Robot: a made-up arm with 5 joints.
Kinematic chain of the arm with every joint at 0, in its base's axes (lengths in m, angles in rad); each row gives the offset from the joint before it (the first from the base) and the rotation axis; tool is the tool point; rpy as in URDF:
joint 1: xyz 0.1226 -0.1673 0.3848 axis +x
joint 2: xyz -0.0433 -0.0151 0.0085 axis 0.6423 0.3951 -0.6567
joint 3: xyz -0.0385 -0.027 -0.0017 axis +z
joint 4: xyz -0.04 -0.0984 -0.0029 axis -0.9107 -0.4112 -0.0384
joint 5: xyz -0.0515 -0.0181 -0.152 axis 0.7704 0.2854 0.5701
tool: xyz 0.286 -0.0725 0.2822 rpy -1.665 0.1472 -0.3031
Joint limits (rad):
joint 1: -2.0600..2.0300
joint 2: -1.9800..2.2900
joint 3: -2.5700..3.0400
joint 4: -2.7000..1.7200
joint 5: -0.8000..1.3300
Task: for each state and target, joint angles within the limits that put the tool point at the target. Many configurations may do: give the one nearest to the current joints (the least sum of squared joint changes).
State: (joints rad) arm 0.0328 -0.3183 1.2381 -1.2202 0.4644
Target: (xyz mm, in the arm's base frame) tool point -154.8 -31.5 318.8
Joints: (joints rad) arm 0.3518 0.0480 1.9851 -1.7836 1.3300
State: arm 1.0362 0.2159 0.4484 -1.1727 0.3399
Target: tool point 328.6 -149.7 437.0
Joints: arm 1.1476 -0.1169 1.1097 -0.8263 -0.2074
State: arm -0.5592 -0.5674 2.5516 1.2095 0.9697
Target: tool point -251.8 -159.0 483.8
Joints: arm -0.5424 -0.5698 3.0400 1.5071 1.3051
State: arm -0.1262 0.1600 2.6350 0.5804 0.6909
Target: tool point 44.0 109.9 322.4
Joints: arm -0.5315 -0.0161 2.1454 0.2655 0.6415
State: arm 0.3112 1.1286 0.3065 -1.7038 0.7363
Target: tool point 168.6 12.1 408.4
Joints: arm 0.5011 0.9538 0.5105 -2.3015 0.6780
